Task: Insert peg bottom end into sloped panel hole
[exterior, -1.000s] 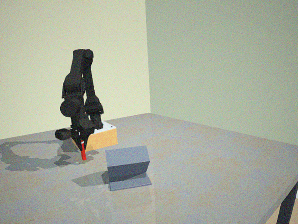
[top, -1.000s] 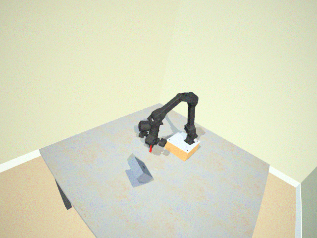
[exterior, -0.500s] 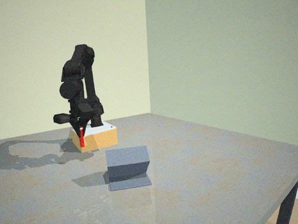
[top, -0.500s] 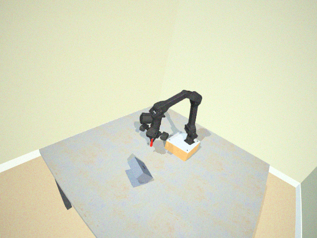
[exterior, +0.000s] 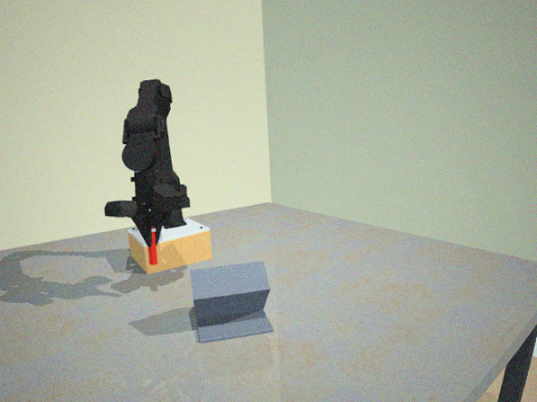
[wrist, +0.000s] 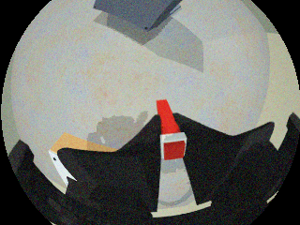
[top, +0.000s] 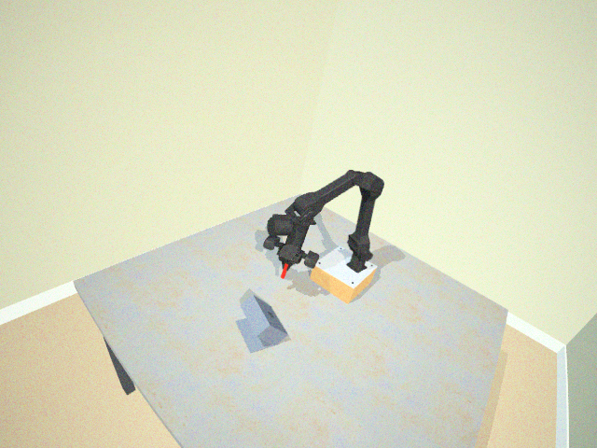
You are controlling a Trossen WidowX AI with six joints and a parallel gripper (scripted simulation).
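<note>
Now: the grey sloped panel 16 cm ahead of my gripper tip, 11 cm to the left of it and 6 cm below it. From my gripper tip the other things lie so: red peg 2 cm above.
</note>
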